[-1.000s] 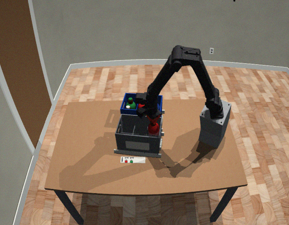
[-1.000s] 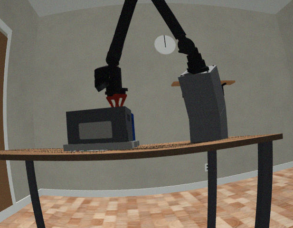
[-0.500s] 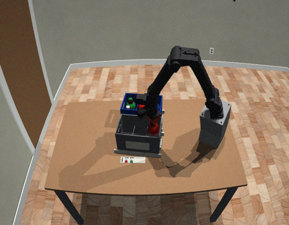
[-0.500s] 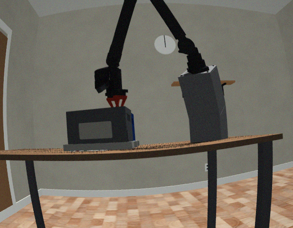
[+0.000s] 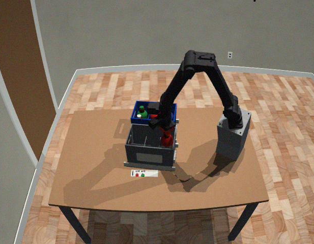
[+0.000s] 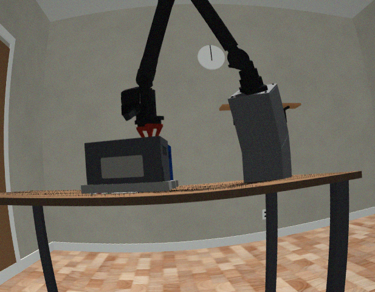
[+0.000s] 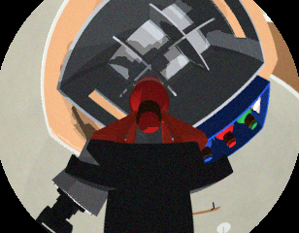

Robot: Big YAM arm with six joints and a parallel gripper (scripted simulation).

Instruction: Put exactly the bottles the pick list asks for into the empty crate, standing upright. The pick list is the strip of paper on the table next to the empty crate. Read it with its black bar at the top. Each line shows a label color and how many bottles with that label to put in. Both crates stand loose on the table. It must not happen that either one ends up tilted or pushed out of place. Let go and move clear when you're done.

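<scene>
My hand is 6 cm above the red-labelled bottle and 1 cm past it. Round my hand: pick list (18 cm to the left, 16 cm below, 12 cm ahead); blue-labelled bottle (24 cm to the right, 8 cm below); grey crate (8 cm below, 8 cm ahead, 3 cm to the left).
</scene>
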